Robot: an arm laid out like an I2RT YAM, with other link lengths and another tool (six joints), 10 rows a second.
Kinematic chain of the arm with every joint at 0, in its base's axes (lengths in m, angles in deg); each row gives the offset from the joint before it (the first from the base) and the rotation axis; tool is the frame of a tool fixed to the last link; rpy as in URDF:
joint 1: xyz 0 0 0.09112 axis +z
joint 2: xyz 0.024 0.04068 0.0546 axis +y
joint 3: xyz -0.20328 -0.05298 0 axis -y
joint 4: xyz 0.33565 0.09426 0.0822 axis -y
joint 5: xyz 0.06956 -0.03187 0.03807 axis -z
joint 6: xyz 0.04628 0 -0.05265 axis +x
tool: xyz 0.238 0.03 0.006 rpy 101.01 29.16 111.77
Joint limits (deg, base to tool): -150..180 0..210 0..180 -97..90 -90..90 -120..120
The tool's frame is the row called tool.
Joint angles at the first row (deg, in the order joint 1, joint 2, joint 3, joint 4, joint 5, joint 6):
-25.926 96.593 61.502 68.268 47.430 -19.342
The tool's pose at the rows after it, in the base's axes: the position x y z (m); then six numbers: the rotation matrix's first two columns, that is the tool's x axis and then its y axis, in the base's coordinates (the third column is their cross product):
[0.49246, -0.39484, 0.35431, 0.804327, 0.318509, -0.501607, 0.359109, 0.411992, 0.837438]
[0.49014, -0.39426, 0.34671, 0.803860, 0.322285, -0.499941, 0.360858, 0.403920, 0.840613]
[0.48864, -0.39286, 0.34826, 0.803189, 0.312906, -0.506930, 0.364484, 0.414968, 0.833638]
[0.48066, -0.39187, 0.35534, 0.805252, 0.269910, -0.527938, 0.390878, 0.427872, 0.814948]
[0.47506, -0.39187, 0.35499, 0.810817, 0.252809, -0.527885, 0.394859, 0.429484, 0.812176]
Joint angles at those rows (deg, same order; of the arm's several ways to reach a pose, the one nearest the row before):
-26.019 96.547 60.407 69.063 47.421 -20.263
-25.948 96.247 59.288 69.246 47.764 -19.825
-26.015 96.414 58.931 70.776 47.395 -20.911
-26.100 96.788 58.818 74.196 47.780 -24.863
-26.191 97.122 58.395 76.215 48.159 -26.034

